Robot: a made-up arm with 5 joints.
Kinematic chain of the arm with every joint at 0, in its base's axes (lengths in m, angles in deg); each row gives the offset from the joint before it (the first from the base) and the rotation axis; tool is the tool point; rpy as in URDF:
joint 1: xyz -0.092 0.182 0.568 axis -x
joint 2: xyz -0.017 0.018 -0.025 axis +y
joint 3: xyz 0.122 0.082 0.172 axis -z
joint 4: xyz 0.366 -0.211 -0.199 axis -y
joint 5: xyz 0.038 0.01 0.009 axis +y
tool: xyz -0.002 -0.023 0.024 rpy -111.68 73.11 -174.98
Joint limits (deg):
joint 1: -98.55..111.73
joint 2: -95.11..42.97
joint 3: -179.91..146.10
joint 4: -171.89..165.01
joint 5: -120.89..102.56
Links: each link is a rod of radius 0.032 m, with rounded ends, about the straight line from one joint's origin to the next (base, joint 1, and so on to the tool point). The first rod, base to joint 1, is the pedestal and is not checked.
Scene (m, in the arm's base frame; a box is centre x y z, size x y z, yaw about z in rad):
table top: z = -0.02
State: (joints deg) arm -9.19 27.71 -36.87 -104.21 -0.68
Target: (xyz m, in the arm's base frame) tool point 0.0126 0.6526 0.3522
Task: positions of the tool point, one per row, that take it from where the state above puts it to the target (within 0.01 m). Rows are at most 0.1 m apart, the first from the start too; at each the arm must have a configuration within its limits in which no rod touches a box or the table.
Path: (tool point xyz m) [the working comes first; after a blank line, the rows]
Joints at the target: 10.52 12.33 -121.19 -159.21 23.78
Straight joint move there: clear.

1: 0.3449 0.4686 0.2756
2: 0.3068 0.5376 0.3018
3: 0.2500 0.5933 0.3229
4: 0.1789 0.6323 0.3379
5: 0.0980 0.6525 0.3472
6: 0.0126 0.6526 0.3522

